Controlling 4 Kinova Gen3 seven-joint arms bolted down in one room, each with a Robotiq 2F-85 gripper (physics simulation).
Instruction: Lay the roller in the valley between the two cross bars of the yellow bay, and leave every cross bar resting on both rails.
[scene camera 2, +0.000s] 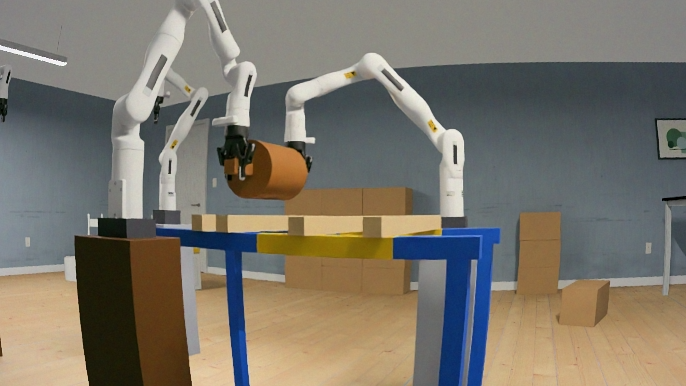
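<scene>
The orange roller (282, 172) hangs level in the air above the pale cross bars. The gripper of the near left arm (239, 169) is shut on the roller's near end piece. The gripper of the right-hand arm (307, 163) is at its far end; its fingers are partly hidden, so its grip cannot be told. Two cross bars, a middle one (296, 226) and a right one (372, 227), lie over the yellow part of the near rail (325, 246). Their far ends are unclear. The back left arm's gripper (156, 119) and the far left edge gripper (4, 118) are away from the roller, too small to judge.
More cross bars, one (204, 222) at the far left, lie left of the yellow part. The blue frame (435, 247) stands between the arm pedestals. A brown pedestal (160, 300) carries the near left arm. Cardboard boxes (387, 201) (540, 250) stand behind and to the right.
</scene>
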